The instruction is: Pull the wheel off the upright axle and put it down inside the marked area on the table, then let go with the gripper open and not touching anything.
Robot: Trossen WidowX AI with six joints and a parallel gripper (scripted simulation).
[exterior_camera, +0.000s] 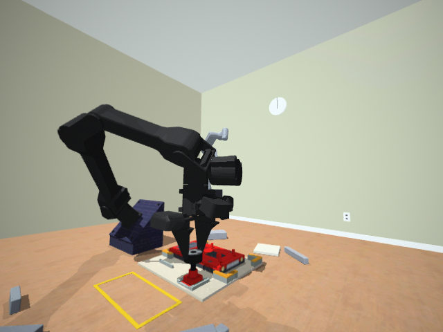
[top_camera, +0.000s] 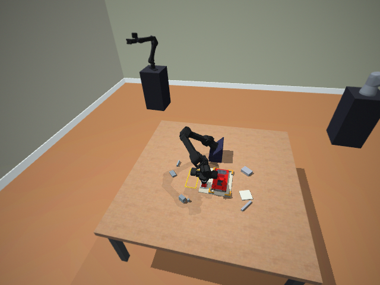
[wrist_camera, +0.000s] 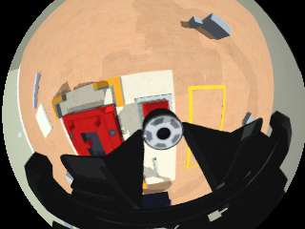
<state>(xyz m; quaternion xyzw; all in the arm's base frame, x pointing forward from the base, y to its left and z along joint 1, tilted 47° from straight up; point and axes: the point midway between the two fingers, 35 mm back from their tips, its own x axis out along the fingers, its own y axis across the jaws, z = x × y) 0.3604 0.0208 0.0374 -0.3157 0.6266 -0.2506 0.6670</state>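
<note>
Now: the dark axle 20 mm below my gripper tip. The rest, counted from my gripper tip: cream tile: 10 mm ahead, 300 mm to the left, 50 mm below; then base plate: 60 mm behind, 100 mm to the left, 50 mm below; then black wheel: right at my gripper tip.
</note>
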